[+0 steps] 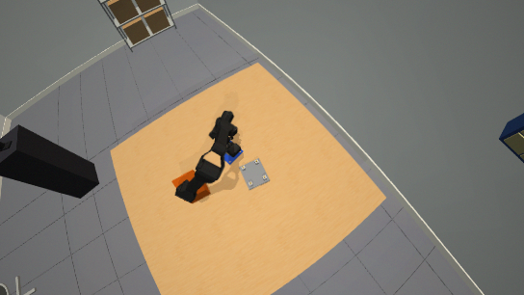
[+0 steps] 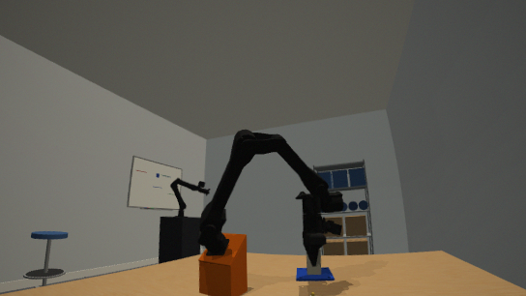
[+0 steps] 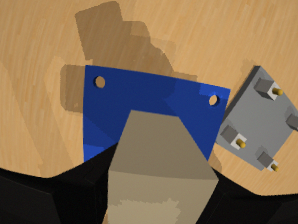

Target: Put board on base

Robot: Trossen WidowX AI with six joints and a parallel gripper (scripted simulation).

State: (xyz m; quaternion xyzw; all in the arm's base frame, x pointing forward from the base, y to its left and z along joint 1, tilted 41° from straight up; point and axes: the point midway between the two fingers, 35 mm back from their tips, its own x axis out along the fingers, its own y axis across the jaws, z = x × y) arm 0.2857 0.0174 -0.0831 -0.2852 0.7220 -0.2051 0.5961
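Now: gripper tip 180 mm to the left of the grey base, 80 mm above it and 40 mm short of it. From my gripper tip the other things lie so: blue board 10 mm below.
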